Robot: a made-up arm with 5 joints.
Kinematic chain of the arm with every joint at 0, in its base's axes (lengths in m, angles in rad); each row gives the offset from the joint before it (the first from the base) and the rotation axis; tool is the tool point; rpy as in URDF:
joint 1: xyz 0 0 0.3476 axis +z
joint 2: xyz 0 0 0 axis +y
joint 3: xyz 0.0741 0 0.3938 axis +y
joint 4: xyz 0.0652 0 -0.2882 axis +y
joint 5: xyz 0.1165 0 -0.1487 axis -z
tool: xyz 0 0 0 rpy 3.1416 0 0
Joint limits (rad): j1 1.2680..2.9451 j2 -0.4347..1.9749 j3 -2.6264..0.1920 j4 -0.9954..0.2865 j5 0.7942..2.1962
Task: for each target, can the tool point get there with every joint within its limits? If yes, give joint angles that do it. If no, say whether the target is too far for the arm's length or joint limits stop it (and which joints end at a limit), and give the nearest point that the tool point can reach.
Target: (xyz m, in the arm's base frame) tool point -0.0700 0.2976 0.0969
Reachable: yes | joints 1.8019 0.8725 -0.2505 -0.3452 2.0891
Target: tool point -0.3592 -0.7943 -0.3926
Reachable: no: too far | nearest point -0.0329 -0.1055 -0.0668 | short by 0.829 m
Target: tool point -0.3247 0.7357 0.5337
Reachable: yes | joints 1.9865 0.7707 -1.9036 0.1292 1.8791
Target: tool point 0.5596 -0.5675 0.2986
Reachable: no: joint limits stop it (at a limit: joint 2, joint 4) | nearest point 0.1014 -0.1028 0.1981 | short by 0.660 m
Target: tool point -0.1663 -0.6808 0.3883
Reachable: no: joint limits stop it (at a limit: joint 2, joint 4) | nearest point -0.0320 -0.1312 0.2440 | short by 0.584 m
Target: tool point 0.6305 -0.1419 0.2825
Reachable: no: joint limits stop it (at a limit: joint 2, joint 4) | nearest point 0.1404 -0.0316 0.2015 | short by 0.509 m
